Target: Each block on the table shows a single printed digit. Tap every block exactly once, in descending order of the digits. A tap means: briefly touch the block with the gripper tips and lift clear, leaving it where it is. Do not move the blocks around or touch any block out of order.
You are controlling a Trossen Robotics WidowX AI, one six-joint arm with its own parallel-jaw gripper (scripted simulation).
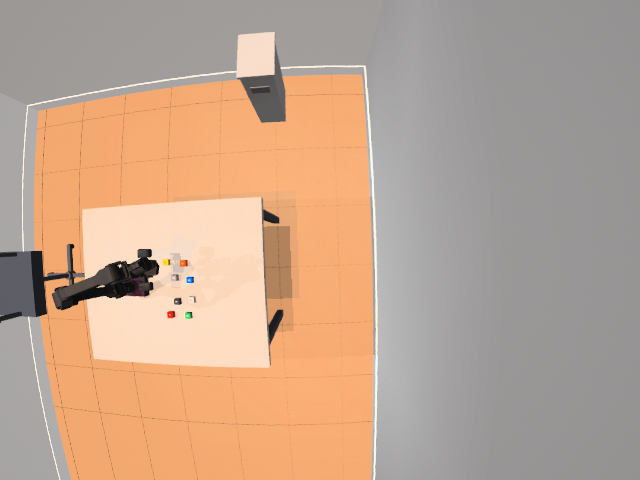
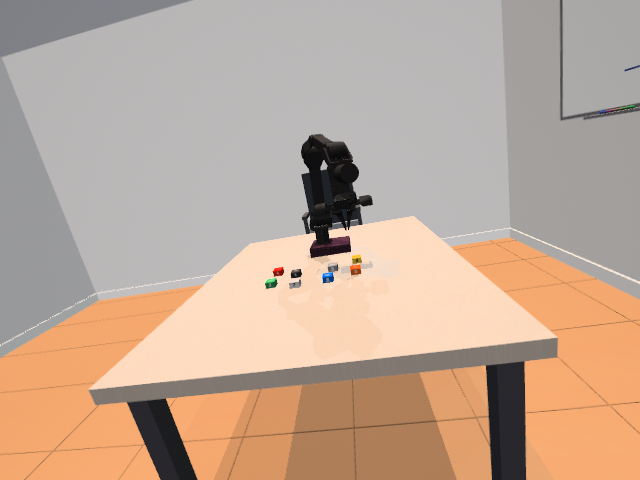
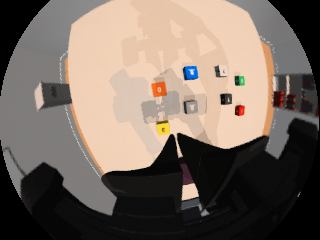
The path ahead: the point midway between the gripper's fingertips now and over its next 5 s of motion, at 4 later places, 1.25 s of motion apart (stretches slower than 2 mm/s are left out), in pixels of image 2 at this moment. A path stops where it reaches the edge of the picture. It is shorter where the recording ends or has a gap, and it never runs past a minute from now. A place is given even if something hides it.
My gripper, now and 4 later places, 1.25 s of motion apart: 347, 230; 269, 269; 269, 269; 293, 263; 289, 249
